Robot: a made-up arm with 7 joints. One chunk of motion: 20 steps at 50 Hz.
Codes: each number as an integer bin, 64 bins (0 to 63) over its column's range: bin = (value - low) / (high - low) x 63, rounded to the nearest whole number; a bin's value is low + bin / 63 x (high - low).
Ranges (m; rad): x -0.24..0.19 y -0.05..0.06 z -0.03..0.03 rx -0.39..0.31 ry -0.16..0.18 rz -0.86..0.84
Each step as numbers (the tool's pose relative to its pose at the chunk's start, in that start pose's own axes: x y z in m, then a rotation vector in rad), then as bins.
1 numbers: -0.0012 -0.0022 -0.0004 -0.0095 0.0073 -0.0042
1 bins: 35 27 31 34 31 32
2 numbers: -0.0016 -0.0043 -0.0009 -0.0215 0.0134 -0.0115
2 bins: 35 26 31 33 32 31
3 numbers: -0.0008 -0.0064 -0.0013 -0.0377 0.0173 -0.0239
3 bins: 35 25 30 32 33 31
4 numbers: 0.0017 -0.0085 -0.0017 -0.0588 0.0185 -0.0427
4 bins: 35 24 30 30 33 30
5 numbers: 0.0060 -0.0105 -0.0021 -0.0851 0.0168 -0.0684
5 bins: 36 23 29 27 33 29
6 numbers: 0.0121 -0.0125 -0.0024 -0.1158 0.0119 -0.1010
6 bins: 37 21 29 25 32 28
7 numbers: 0.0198 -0.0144 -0.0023 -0.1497 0.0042 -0.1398
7 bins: 38 20 29 22 30 27
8 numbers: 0.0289 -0.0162 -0.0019 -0.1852 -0.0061 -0.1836
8 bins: 39 19 30 18 29 25
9 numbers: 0.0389 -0.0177 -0.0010 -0.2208 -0.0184 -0.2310
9 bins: 41 18 30 15 26 23
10 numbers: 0.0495 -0.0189 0.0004 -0.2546 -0.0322 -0.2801
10 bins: 42 18 32 12 24 21
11 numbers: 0.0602 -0.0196 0.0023 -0.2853 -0.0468 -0.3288
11 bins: 44 17 34 9 21 20
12 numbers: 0.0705 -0.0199 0.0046 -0.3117 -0.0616 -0.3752
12 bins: 45 17 36 7 18 18
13 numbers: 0.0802 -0.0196 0.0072 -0.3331 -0.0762 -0.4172
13 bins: 47 17 39 5 16 16
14 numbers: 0.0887 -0.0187 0.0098 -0.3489 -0.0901 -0.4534
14 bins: 48 18 42 4 13 15
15 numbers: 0.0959 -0.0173 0.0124 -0.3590 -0.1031 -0.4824
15 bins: 49 19 45 3 11 14
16 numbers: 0.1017 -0.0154 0.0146 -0.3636 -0.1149 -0.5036
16 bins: 50 20 47 2 8 13
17 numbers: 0.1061 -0.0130 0.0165 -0.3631 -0.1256 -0.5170
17 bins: 51 21 49 2 6 13
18 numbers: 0.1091 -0.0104 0.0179 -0.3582 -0.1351 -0.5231
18 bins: 51 23 50 3 5 12
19 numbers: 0.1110 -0.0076 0.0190 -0.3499 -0.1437 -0.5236
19 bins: 51 24 51 4 3 12
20 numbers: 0.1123 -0.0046 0.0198 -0.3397 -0.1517 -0.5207
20 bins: 52 26 52 5 2 13
